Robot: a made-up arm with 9 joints. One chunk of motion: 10 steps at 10 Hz.
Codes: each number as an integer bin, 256 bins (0 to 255) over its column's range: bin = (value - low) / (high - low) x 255, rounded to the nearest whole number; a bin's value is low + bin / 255 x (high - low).
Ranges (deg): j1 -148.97..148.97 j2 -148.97..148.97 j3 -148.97..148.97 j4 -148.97..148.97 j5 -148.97..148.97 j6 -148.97..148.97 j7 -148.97..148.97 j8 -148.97..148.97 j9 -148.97..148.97
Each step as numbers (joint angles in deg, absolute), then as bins.
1 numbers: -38.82 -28.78 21.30 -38.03 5.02 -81.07 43.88 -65.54 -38.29
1 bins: 94 103 146 95 132 58 165 71 95
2 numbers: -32.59 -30.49 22.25 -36.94 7.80 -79.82 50.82 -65.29 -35.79
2 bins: 100 101 147 96 134 59 171 72 97
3 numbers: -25.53 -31.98 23.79 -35.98 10.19 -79.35 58.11 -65.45 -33.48
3 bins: 106 100 148 97 136 60 177 71 99
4 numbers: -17.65 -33.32 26.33 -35.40 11.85 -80.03 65.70 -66.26 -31.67
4 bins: 112 99 150 97 138 59 184 71 100
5 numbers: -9.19 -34.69 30.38 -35.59 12.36 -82.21 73.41 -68.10 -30.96
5 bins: 120 98 154 97 138 57 190 69 101
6 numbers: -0.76 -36.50 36.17 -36.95 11.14 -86.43 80.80 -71.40 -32.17
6 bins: 127 96 158 96 137 54 197 66 100
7 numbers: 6.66 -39.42 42.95 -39.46 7.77 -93.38 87.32 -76.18 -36.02
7 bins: 133 94 164 94 134 48 202 62 97
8 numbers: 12.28 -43.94 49.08 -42.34 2.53 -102.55 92.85 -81.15 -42.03
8 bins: 138 90 170 91 130 40 207 58 92
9 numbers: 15.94 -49.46 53.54 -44.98 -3.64 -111.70 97.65 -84.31 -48.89
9 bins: 141 85 173 89 124 32 211 55 86
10 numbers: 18.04 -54.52 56.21 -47.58 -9.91 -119.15 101.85 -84.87 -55.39
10 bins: 143 81 176 87 119 26 215 55 80
